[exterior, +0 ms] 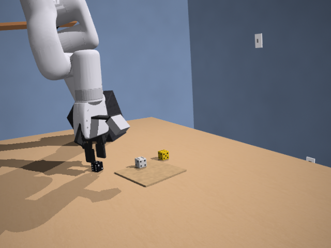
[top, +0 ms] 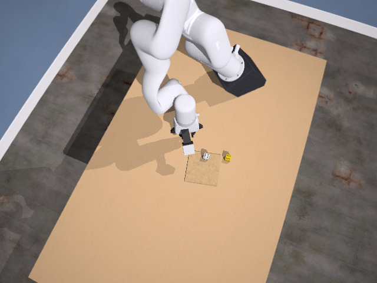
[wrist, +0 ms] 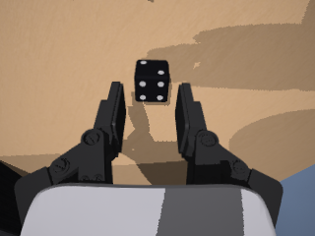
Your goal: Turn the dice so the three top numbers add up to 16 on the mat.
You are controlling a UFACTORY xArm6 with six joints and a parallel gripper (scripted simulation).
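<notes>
My gripper is now 4 cm above the black die. The rest, counted from my hand: tan mat: 12 cm to the left, 11 cm ahead, 5 cm below; then yellow die: 20 cm to the left, 4 cm below, 3 cm ahead; then white die: 11 cm to the left, 6 cm ahead, 3 cm below.
</notes>
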